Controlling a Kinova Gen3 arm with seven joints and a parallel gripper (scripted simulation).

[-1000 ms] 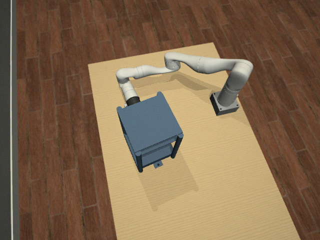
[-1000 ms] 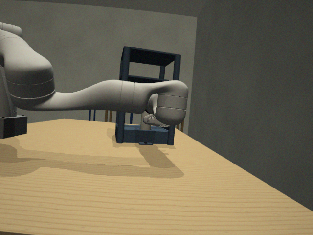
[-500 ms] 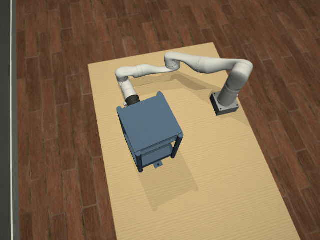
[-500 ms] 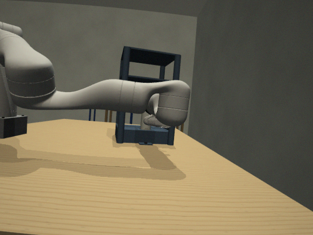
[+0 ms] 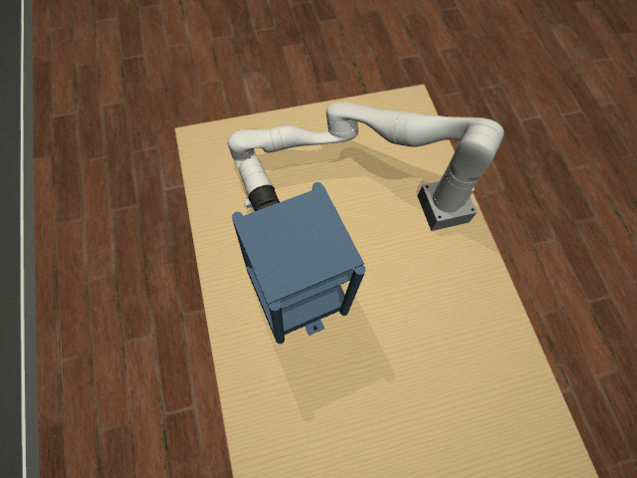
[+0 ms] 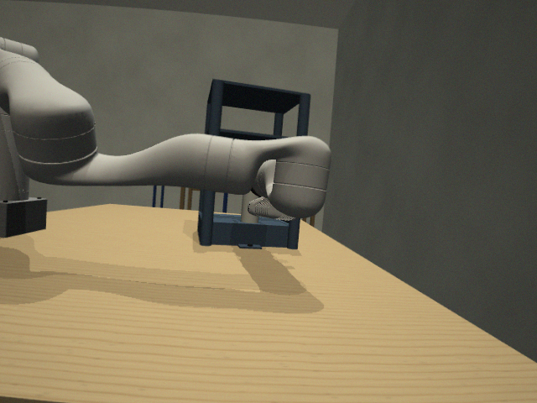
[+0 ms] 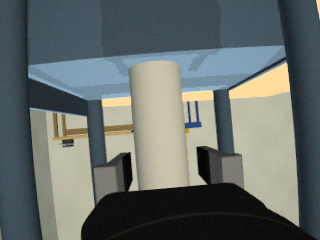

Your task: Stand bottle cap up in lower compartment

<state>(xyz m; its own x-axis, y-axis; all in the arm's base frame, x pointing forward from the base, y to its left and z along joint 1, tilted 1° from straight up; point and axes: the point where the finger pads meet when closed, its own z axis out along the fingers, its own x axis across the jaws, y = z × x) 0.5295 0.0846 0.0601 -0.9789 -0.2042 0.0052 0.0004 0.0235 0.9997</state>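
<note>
The pale bottle is 1 cm behind my hand, 3 cm to the left of it and 3 cm above it. Also, from my hand: blue shelving unit 2 cm behind, 10 cm to the left, 5 cm above.
</note>
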